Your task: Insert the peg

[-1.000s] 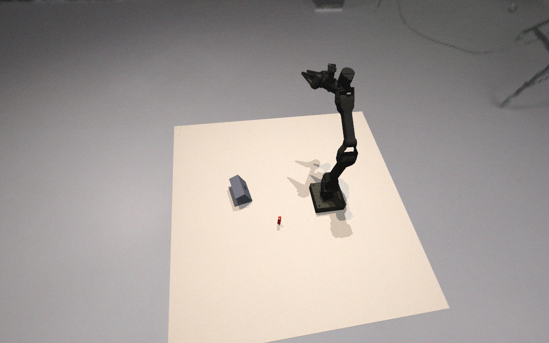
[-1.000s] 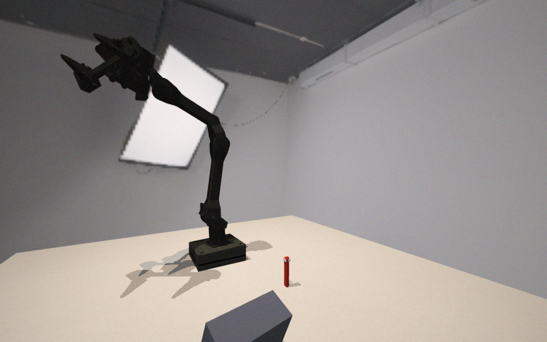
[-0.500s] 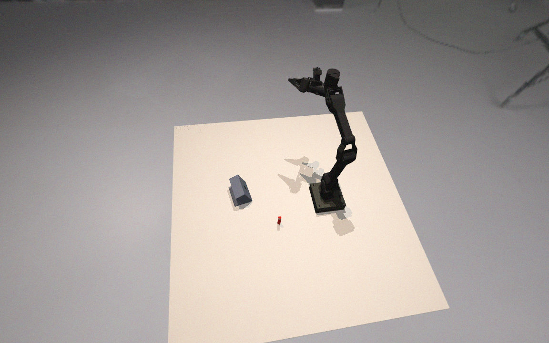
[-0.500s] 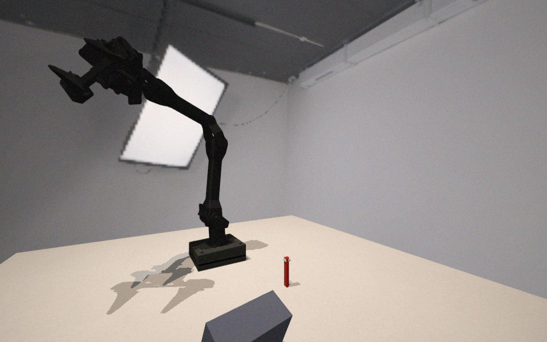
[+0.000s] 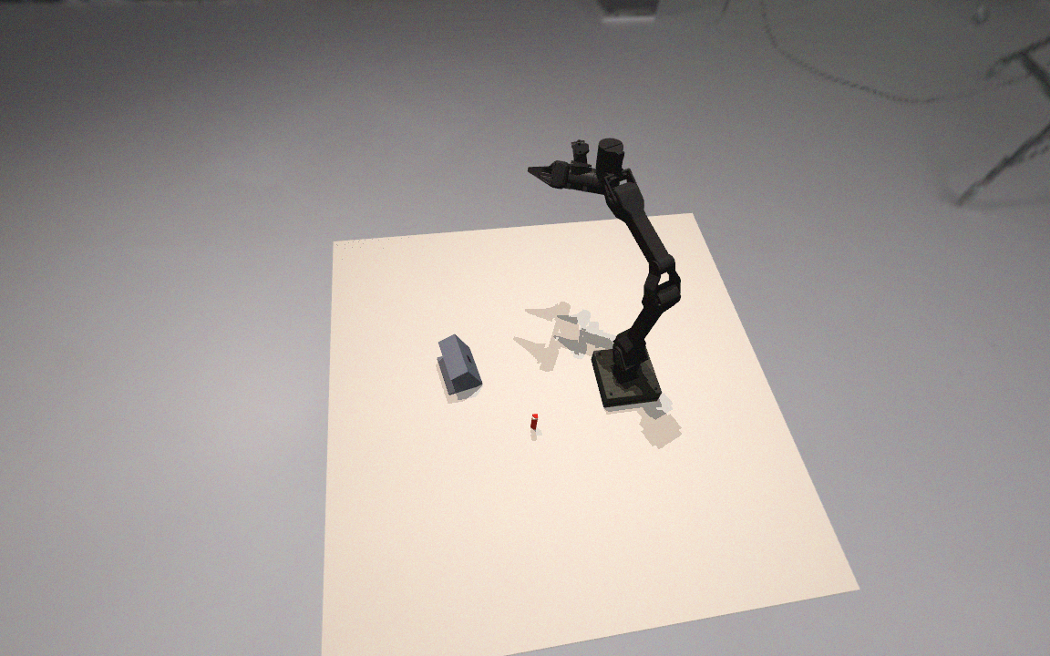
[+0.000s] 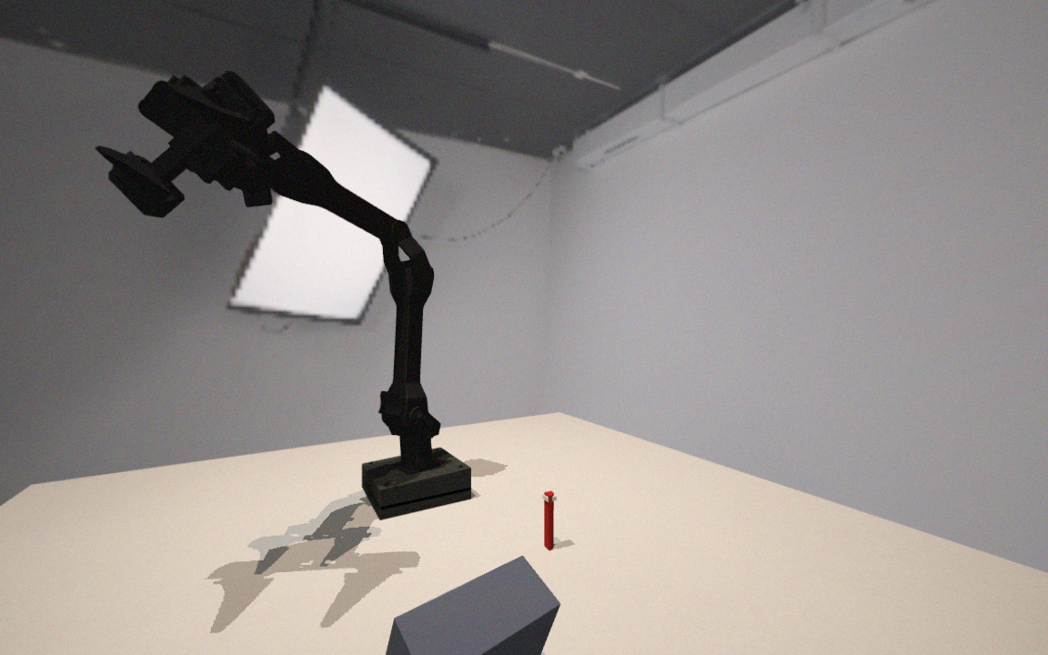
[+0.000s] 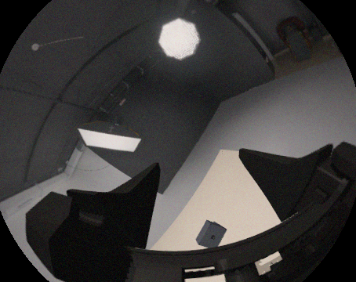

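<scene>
Now: the thin red peg 13 cm ahead of my gripper tip, 44 cm to the left of it and 47 cm below it. From my gripper tip the other things lie so: grey sloped panel (27 cm ahead, 20 cm to the left, 48 cm below).
</scene>
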